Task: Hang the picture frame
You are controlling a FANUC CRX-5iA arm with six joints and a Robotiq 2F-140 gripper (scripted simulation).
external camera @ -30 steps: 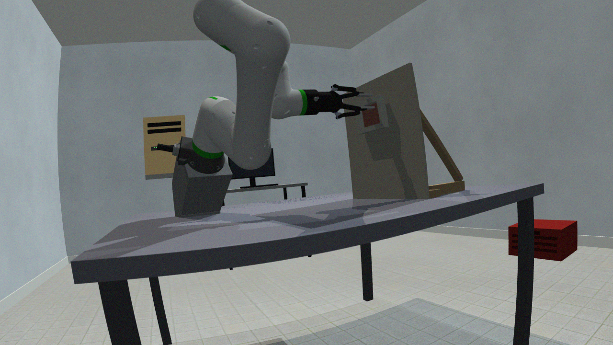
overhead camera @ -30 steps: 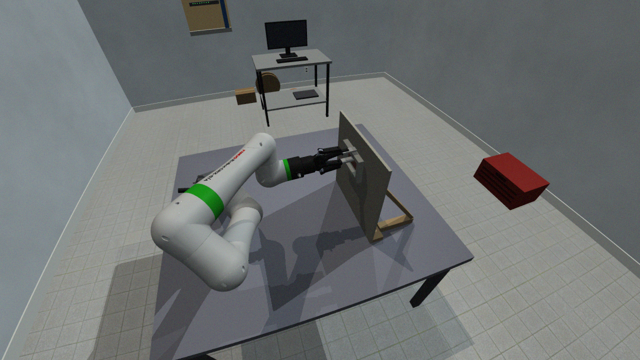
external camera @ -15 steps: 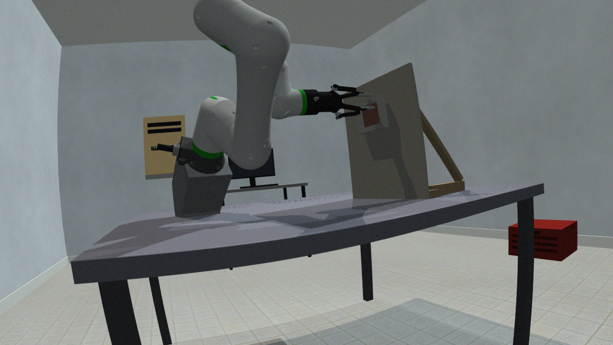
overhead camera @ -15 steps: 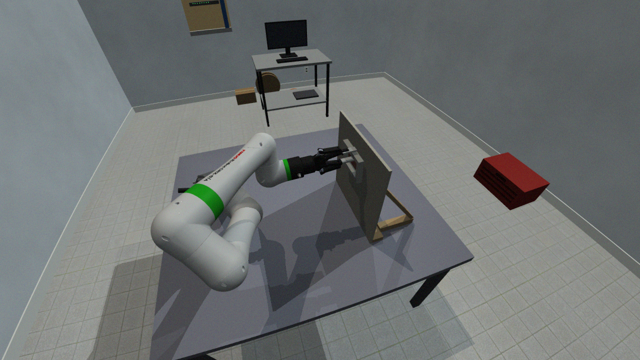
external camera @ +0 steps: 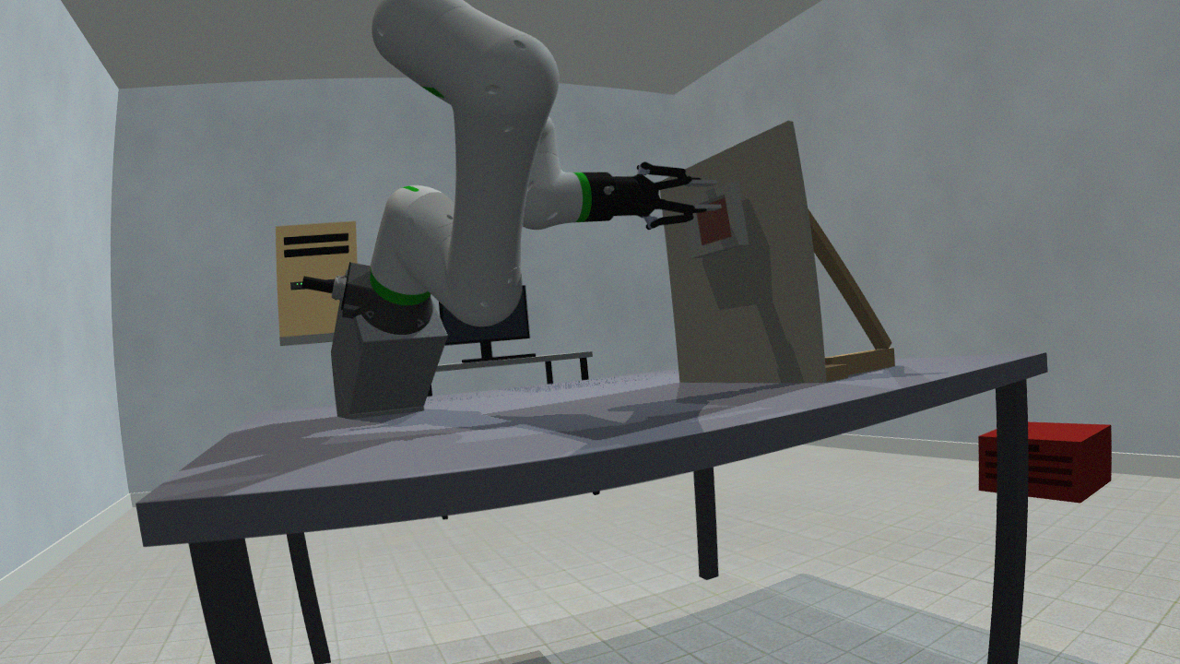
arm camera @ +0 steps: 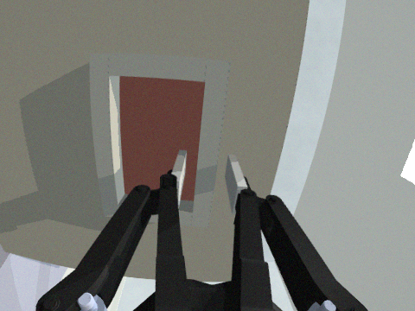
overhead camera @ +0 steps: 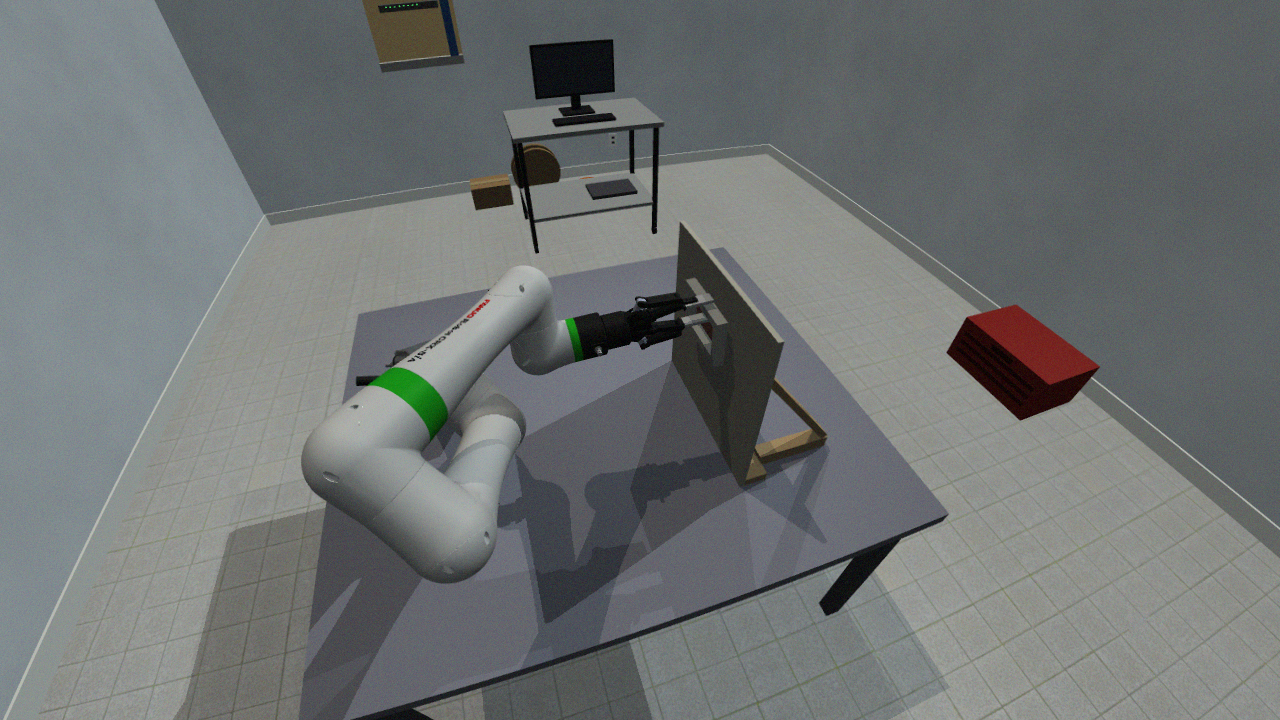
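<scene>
My hand is 40 mm short of the picture frame, 20 mm to the right of it and 50 mm above it. Round my hand: upright tan board: 50 mm ahead, 150 mm below.
</scene>
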